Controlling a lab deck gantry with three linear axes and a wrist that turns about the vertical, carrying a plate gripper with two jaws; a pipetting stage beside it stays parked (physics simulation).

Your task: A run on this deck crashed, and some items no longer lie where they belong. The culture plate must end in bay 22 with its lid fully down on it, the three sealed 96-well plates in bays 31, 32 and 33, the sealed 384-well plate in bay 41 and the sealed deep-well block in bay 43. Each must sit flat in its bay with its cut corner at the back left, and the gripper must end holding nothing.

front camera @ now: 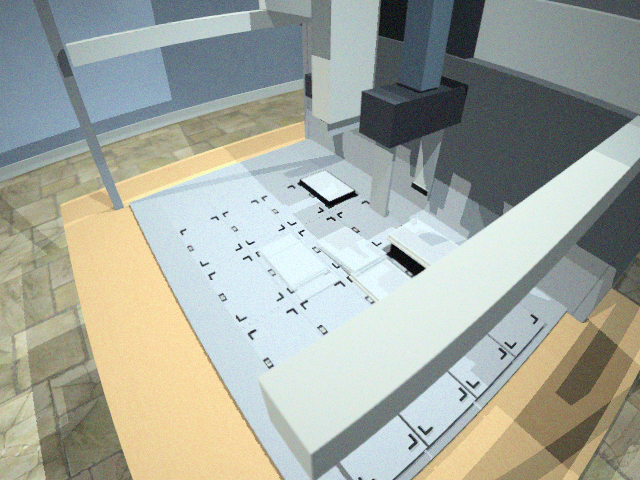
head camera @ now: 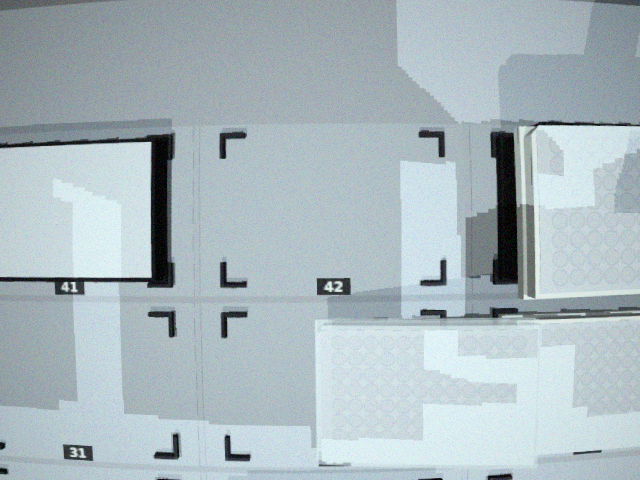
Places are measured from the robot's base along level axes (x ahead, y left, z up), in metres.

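Where they show: gripper, between the fingertips: (front camera: pixel 400 200); robot's base, origin of its link: (front camera: pixel 181 232).
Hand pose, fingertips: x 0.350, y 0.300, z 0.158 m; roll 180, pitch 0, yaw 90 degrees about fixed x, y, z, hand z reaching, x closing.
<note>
Each offset is from my fingertips to the centre of the thing. "pt": to the spot under its first point.
My gripper (front camera: pixel 402 202) is open, jaws apart with nothing between them, above the deck's back part. The white-topped black 384-well plate @(dz -0.150, dx -0.286, dy +0.064 m) (front camera: pixel 326 186) (head camera: pixel 77 211) sits in bay 41. A black block @(dz -0.137, dx +0.042, dy +0.064 m) (front camera: pixel 405 258) (head camera: pixel 506 217) is in bay 43, with a cream-edged plate showing round wells @(pt dz -0.102, dx +0.020, dy +0.061 m) (front camera: pixel 421 237) (head camera: pixel 584 248) on top. A pale 96-well plate @(dz -0.143, dx -0.070, dy -0.043 m) (front camera: pixel 351 250) (head camera: pixel 372 392) lies across bays 32 and 33, overlapping another pale plate @(dz -0.150, dx +0.042, dy -0.043 m) (front camera: pixel 382 283) (head camera: pixel 594 428) in bay 33; its tilt is unclear. A pale plate @(dz -0.144, dx -0.085, dy -0.150 m) (front camera: pixel 294 260) lies around bay 22; its lid fit and cut corner are unclear.
A pale beam (front camera: pixel 439 304) crosses the front view and hides part of the deck's right side. The pale upright (front camera: pixel 351 62) stands at the back. Bay labels 31 @(pt dz -0.157, dx -0.285, dy -0.089 m) (head camera: pixel 78 452) and 42 @(pt dz -0.158, dx -0.122, dy +0.018 m) (head camera: pixel 333 286) show on the deck.
</note>
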